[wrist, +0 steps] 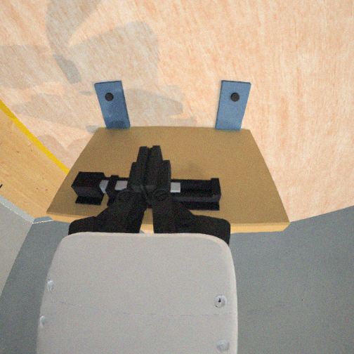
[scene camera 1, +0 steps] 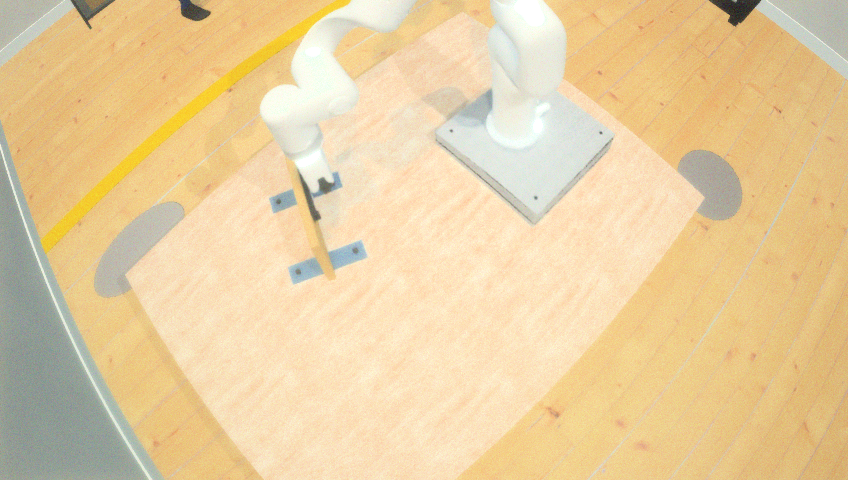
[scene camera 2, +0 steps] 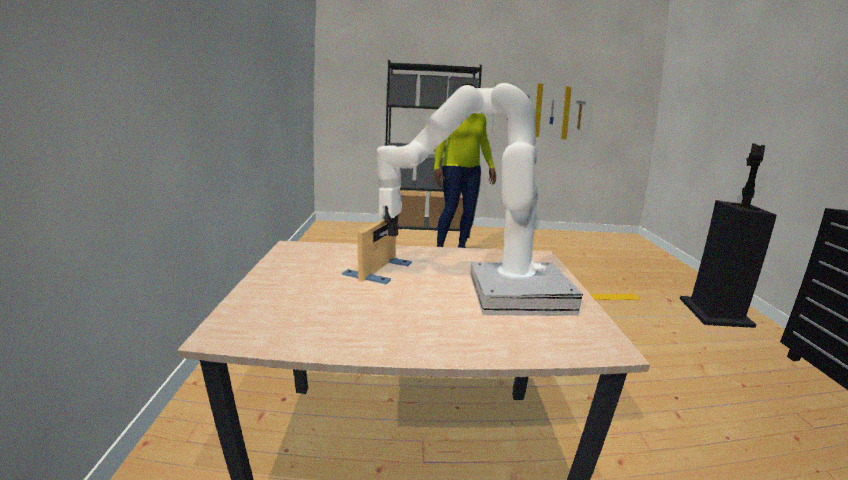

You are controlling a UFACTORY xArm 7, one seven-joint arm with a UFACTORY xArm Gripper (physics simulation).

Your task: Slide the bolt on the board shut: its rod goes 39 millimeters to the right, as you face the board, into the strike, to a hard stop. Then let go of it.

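The wooden board stands upright on blue feet. The black bolt housing is on its robot-facing side. In the wrist view the grey rod spans from the housing to the black strike block at the left, and its end meets the block's edge; how deep it sits cannot be seen. Another grey stretch shows right of the fingers. My gripper is shut and empty, in front of the bolt's middle. Its fingers hide the bolt's knob; contact cannot be told.
The blue feet stick out from under the board on the table. The arm's grey base plate stands to the right of the board in both scene views. A person stands behind the table.
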